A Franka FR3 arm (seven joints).
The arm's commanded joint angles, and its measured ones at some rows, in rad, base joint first. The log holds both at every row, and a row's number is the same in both.
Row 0, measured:
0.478 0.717 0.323 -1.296 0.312 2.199 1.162
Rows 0 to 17, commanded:
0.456 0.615 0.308 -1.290 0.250 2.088 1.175
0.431 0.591 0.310 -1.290 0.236 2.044 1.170
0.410 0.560 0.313 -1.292 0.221 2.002 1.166
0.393 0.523 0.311 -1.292 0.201 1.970 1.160
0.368 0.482 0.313 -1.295 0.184 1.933 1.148
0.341 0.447 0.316 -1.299 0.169 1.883 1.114
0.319 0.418 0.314 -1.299 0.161 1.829 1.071
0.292 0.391 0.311 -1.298 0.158 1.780 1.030
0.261 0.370 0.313 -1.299 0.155 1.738 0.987
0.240 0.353 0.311 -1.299 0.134 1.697 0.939
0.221 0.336 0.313 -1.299 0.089 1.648 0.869
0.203 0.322 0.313 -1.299 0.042 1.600 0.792
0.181 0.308 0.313 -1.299 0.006 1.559 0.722
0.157 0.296 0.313 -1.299 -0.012 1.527 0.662
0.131 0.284 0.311 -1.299 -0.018 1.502 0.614
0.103 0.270 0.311 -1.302 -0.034 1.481 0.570
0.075 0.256 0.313 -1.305 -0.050 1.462 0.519
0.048 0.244 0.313 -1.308 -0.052 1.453 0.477
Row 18, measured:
0.130 0.305 0.299 -1.264 -0.021 1.487 0.617
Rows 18 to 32, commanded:
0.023 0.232 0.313 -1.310 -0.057 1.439 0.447
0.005 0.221 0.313 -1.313 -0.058 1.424 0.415
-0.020 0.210 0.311 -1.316 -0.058 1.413 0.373
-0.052 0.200 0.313 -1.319 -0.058 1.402 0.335
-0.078 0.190 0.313 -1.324 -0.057 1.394 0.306
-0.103 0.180 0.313 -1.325 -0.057 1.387 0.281
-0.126 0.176 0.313 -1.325 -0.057 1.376 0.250
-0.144 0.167 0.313 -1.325 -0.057 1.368 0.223
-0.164 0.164 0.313 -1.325 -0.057 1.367 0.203
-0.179 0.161 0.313 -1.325 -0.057 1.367 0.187
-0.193 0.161 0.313 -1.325 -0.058 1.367 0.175
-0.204 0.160 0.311 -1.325 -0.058 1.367 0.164
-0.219 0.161 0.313 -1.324 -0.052 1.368 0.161
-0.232 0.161 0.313 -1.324 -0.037 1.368 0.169
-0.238 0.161 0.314 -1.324 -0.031 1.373 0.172
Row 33, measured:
-0.194 0.187 0.295 -1.288 -0.041 1.368 0.194
